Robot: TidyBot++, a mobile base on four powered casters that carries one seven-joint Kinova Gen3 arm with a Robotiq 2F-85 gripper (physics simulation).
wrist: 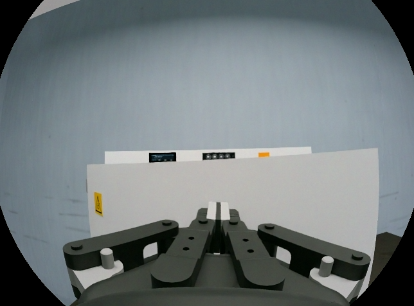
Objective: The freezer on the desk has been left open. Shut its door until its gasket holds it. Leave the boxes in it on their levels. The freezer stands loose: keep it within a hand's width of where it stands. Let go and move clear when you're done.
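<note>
The freezer (pixel 290 150) stands ahead in the wrist view, with its white top strip showing above the door. Its pale door (pixel 310 195) covers the rest of the front and carries a yellow warning label at its left. The door's right edge looks larger and nearer than its left edge and reaches beyond the body, so the door stands at an angle, ajar. My gripper (pixel 217 214) is shut and empty, its tips in front of the middle of the door. Whether they touch it I cannot tell. The boxes, their levels and the gasket are hidden behind the door.
The dark desk (pixel 387 250) shows at the lower right, beyond the door's right edge. A blue-grey wall (pixel 210 80) rises behind the freezer. A dark display (pixel 162 157), a row of knobs (pixel 218 156) and an orange patch (pixel 263 154) sit on the freezer's top strip.
</note>
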